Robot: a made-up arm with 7 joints.
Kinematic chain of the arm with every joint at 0, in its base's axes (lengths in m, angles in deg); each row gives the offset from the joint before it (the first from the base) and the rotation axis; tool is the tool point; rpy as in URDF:
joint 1: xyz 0 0 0.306 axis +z
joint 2: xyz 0 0 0 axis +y
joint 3: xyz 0 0 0.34 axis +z
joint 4: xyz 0.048 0 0 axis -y
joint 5: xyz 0.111 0 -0.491 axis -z
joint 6: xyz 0 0 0 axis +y
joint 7: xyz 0.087 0 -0.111 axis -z
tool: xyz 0 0 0 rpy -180 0 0
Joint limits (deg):
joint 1: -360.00..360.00
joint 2: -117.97..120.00
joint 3: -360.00..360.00
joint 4: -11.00..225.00
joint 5: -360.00..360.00
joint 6: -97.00..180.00
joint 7: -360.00..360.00
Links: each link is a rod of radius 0.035 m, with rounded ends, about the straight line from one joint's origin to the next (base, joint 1, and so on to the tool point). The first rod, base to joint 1, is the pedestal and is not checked.
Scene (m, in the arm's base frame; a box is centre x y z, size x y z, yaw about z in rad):
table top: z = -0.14
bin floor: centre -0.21 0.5 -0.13 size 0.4 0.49 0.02 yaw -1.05
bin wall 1: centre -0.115 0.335 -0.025 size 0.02 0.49 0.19 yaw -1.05
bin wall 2: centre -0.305 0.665 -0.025 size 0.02 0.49 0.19 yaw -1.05
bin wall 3: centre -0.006 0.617 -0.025 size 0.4 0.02 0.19 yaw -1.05
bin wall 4: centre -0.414 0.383 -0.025 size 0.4 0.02 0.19 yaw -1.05
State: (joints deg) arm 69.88 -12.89 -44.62 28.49 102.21 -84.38 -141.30
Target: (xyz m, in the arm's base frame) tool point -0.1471 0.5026 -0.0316
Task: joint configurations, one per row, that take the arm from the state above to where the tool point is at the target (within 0.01 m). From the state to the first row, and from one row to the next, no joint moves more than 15 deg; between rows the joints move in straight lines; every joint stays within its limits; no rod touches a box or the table.
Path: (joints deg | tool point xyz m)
1: 80.87 -2.24 -31.45 34.75 98.77 -78.08 -141.30 | 0.3340 0.1962 0.3556
2: 91.87 8.40 -18.28 41.01 95.32 -71.78 -141.30 | 0.2432 0.3656 0.3244
3: 102.86 19.05 -5.11 47.27 91.88 -65.48 -141.30 | 0.0718 0.4815 0.2632
4: 113.86 29.70 8.07 53.53 88.43 -59.18 -141.30 | -0.1471 0.5026 0.1838
5: 113.16 42.46 8.21 58.79 85.36 -52.43 -141.30 | -0.1505 0.5131 0.0790
6: 112.46 55.22 8.36 64.04 82.28 -45.68 -141.30 | -0.1472 0.5026 -0.0316

